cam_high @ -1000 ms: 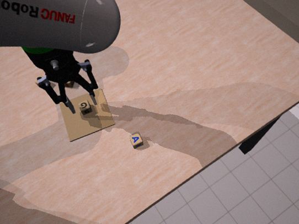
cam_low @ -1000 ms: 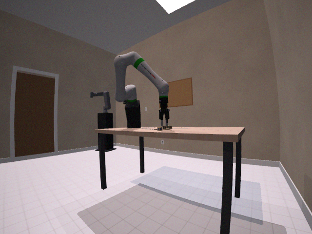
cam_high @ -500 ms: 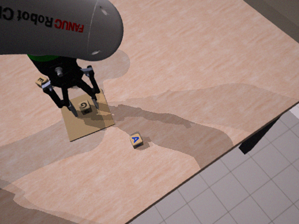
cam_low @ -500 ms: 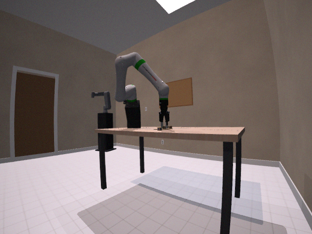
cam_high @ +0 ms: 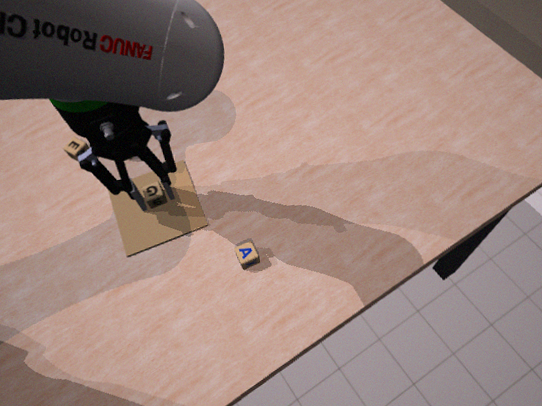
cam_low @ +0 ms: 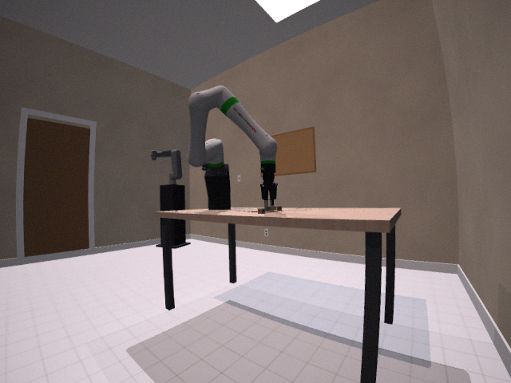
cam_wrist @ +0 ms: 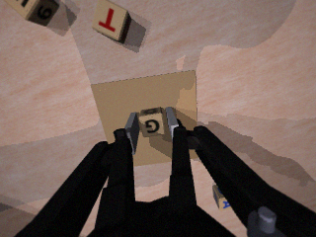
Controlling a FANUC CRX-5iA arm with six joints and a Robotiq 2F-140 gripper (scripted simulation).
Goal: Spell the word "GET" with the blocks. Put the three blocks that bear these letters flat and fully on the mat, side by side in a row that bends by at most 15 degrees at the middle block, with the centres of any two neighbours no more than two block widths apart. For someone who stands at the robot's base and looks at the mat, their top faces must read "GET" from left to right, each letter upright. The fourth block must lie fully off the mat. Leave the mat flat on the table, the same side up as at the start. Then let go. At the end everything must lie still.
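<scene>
The tan mat lies 4 cm below my hand, 1 cm to the right of it and 1 cm behind it.
</scene>
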